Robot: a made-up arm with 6 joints.
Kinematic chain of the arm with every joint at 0, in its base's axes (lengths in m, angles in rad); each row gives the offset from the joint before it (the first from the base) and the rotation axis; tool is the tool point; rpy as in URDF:
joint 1: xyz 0 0 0.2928 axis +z
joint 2: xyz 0 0 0 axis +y
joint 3: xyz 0.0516 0 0.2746 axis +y
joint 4: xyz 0.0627 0 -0.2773 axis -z
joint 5: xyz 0 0 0 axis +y
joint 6: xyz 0.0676 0 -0.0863 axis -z
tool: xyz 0 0 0 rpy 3.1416 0 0
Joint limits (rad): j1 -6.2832..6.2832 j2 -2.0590..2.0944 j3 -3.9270..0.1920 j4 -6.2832..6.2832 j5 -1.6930..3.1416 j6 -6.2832..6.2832
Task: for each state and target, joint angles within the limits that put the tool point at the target. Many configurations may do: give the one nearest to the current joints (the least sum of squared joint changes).
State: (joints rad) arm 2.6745 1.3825 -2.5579 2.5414 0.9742 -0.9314
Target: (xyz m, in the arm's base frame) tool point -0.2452 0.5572 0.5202
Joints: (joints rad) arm 1.9330 1.2846 -3.0931 2.6033 1.2672 -0.9314
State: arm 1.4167 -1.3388 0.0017 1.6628 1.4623 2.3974
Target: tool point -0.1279 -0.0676 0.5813
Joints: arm 1.1983 -1.7765 -0.6024 1.7559 1.7345 2.3974
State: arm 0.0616 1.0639 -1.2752 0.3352 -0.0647 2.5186
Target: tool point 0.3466 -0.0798 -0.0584
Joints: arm -0.1528 1.2979 -1.1567 0.3781 -0.0374 2.5186
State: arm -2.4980 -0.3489 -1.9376 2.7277 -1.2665 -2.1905
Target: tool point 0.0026 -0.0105 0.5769
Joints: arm -2.4477 -0.9742 -1.1363 3.2468 -1.4688 -2.1905
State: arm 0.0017 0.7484 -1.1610 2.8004 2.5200 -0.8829
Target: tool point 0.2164 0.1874 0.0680
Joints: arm 0.5114 1.1265 -0.6188 2.5746 2.4507 -0.8829
